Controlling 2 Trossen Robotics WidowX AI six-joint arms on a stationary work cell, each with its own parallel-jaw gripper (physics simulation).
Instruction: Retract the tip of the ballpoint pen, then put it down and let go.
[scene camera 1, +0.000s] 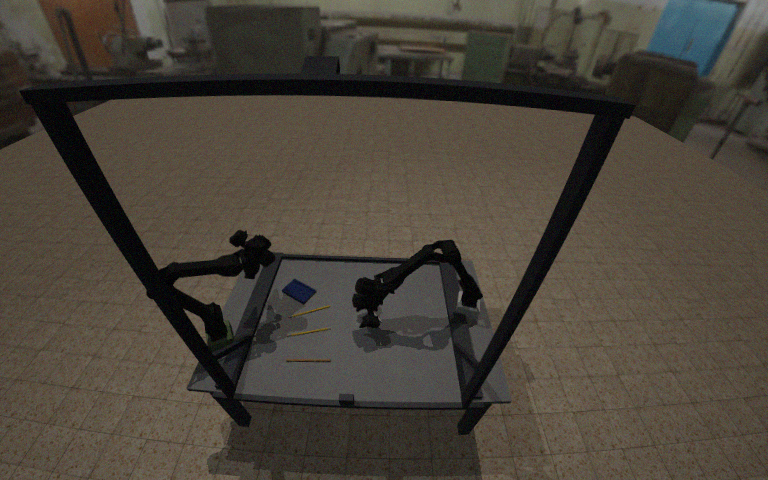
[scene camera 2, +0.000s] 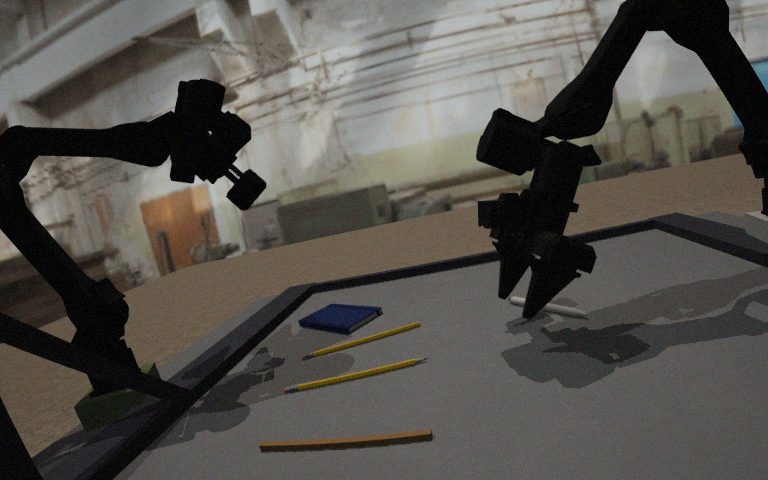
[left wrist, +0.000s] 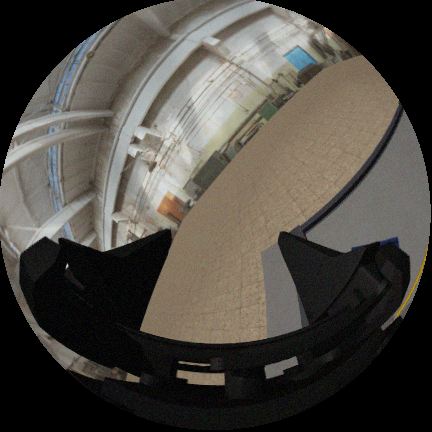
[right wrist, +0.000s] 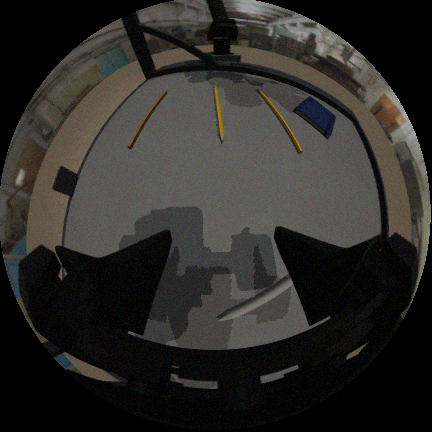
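Seen in the pictures: left gripper, fingertip midpoint: (scene camera 2: 231, 170) (left wrist: 226, 236); right gripper, fingertip midpoint: (scene camera 1: 358, 319) (scene camera 2: 513, 307) (right wrist: 223, 234); left arm's base at its link origin: (scene camera 1: 218, 333) (right wrist: 221, 52); right arm's base at its link origin: (scene camera 1: 469, 301).
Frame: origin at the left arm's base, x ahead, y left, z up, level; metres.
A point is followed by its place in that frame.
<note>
The light grey pen (scene camera 2: 566, 309) @[y -0.212, x 0.633, z -0.030 m] (right wrist: 257, 300) @[y -0.192, x 0.630, z -0.030 m] lies on the table below the right gripper. In the right wrist view its tapered end shows between the fingers, and the right finger hides its other end. Whether the writing point is out is too small to tell. My right gripper (scene camera 1: 369, 319) @[y -0.205, x 0.548, z 0.003 m] (scene camera 2: 515, 307) @[y -0.205, x 0.548, z 0.003 m] (right wrist: 223, 234) @[y -0.205, x 0.548, z 0.003 m] is open, pointing down, with its fingertips low near the pen. My left gripper (left wrist: 226, 236) @[y 0.178, x 0.259, z 0.282 m] is open and empty, raised above the left side of the table and far from the pen.
Two yellow pencils (scene camera 1: 311, 311) @[y -0.044, x 0.391, z -0.035 m] (scene camera 2: 362, 373) @[y -0.145, x 0.354, z -0.034 m] (right wrist: 282, 122) @[y -0.048, x 0.415, z -0.035 m], an orange-brown stick (scene camera 1: 308, 360) @[y -0.264, x 0.296, z -0.035 m] (scene camera 2: 345, 440) @[y -0.265, x 0.300, z -0.033 m] (right wrist: 145, 120) @[y -0.270, x 0.318, z -0.037 m] and a blue notebook (scene camera 1: 299, 290) @[y 0.093, x 0.382, z -0.028 m] (scene camera 2: 339, 318) @[y 0.072, x 0.377, z -0.028 m] (right wrist: 317, 116) @[y 0.068, x 0.400, z -0.028 m] lie left of the right gripper in both scene views. A dark frame (scene camera 1: 334, 86) @[y -0.508, x 0.380, z 0.992 m] stands around the table.
</note>
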